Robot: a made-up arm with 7 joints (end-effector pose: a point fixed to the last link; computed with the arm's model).
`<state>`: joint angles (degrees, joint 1 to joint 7).
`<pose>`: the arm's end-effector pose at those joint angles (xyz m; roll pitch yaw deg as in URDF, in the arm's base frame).
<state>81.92 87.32 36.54 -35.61 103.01 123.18 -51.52</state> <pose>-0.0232 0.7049 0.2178 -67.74 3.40 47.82</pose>
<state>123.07 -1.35 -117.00 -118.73 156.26 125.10 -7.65</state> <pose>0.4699 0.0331 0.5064 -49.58 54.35 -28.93</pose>
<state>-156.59 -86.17 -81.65 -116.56 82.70 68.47 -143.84</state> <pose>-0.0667 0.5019 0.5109 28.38 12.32 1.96</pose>
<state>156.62 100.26 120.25 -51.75 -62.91 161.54 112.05</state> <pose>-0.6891 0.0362 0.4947 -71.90 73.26 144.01</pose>
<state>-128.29 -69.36 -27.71 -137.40 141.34 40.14 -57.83</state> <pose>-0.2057 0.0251 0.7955 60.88 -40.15 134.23</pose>
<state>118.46 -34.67 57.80 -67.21 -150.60 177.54 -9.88</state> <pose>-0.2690 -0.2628 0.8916 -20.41 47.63 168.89</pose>
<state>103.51 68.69 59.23 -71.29 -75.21 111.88 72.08</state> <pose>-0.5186 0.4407 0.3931 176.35 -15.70 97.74</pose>
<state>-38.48 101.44 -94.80 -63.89 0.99 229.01 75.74</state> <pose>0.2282 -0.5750 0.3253 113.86 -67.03 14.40</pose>
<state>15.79 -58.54 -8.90 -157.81 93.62 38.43 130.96</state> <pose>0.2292 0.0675 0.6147 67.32 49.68 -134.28</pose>
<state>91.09 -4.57 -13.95 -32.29 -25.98 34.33 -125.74</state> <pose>0.0789 0.1854 1.0840 179.52 13.69 -179.55</pose>
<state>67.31 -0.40 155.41 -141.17 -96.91 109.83 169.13</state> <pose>-0.2808 -0.2881 0.3757 -112.61 -59.95 80.32</pose>
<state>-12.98 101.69 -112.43 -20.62 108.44 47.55 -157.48</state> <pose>0.6649 -0.2786 0.2665 -151.42 -37.93 113.10</pose>
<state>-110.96 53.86 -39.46 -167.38 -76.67 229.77 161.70</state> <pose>-0.1305 -0.0350 0.2229 162.95 14.55 117.01</pose>
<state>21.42 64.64 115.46 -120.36 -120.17 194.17 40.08</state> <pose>-0.1065 0.3295 0.6637 63.83 -60.35 -84.01</pose>
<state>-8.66 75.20 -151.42 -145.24 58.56 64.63 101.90</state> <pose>-0.1632 -0.1741 0.6945 166.70 26.44 93.54</pose>
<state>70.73 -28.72 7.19 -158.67 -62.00 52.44 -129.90</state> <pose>0.0983 0.2840 0.4384 -81.31 5.28 -147.72</pose>
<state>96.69 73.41 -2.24 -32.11 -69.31 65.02 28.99</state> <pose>-0.0520 0.7341 0.3883 99.49 -6.80 64.96</pose>
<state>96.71 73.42 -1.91 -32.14 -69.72 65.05 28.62</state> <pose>-0.0536 0.7340 0.3879 99.41 -6.44 65.28</pose>
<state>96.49 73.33 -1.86 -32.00 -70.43 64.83 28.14</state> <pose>-0.0507 0.7343 0.3904 98.88 -6.45 65.20</pose>
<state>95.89 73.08 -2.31 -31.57 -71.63 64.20 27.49</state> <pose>-0.0406 0.7352 0.3977 97.61 -7.12 64.46</pose>
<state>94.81 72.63 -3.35 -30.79 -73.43 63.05 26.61</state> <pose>-0.0217 0.7361 0.4111 95.48 -8.58 62.86</pose>
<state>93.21 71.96 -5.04 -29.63 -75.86 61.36 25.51</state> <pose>0.0062 0.7360 0.4312 92.50 -10.99 60.31</pose>
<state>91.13 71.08 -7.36 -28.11 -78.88 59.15 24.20</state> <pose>0.0419 0.7333 0.4582 88.83 -14.41 56.85</pose>
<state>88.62 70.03 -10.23 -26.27 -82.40 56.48 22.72</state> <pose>0.0832 0.7263 0.4911 84.74 -18.83 52.54</pose>
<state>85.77 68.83 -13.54 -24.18 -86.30 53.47 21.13</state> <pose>0.1267 0.7136 0.5291 80.57 -24.23 47.57</pose>
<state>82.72 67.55 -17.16 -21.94 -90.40 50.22 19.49</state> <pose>0.1690 0.6952 0.5699 76.65 -30.42 42.09</pose>
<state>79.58 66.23 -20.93 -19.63 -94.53 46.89 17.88</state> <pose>0.2068 0.6716 0.6115 73.30 -37.19 36.31</pose>
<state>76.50 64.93 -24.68 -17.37 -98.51 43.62 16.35</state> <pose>0.2380 0.6451 0.6513 70.77 -44.17 30.38</pose>
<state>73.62 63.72 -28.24 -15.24 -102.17 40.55 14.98</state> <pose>0.2616 0.6180 0.6871 69.23 -51.00 24.45</pose>
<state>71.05 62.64 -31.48 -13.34 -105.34 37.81 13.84</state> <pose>0.2780 0.5926 0.7175 68.77 -57.30 18.61</pose>
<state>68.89 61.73 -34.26 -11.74 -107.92 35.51 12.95</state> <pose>0.2885 0.5710 0.7418 69.35 -62.71 12.99</pose>
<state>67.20 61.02 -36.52 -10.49 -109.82 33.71 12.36</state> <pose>0.2947 0.5541 0.7597 70.74 -67.04 7.81</pose>
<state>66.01 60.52 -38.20 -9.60 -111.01 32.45 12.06</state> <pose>0.2981 0.5422 0.7718 72.52 -70.15 3.48</pose>
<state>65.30 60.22 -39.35 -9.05 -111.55 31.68 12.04</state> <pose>0.2996 0.5351 0.7790 74.07 -72.14 0.44</pose>
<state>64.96 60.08 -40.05 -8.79 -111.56 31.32 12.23</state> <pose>0.3004 0.5316 0.7823 74.98 -73.19 -1.13</pose>
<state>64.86 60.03 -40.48 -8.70 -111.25 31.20 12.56</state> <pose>0.3006 0.5304 0.7834 75.37 -73.71 -1.68</pose>
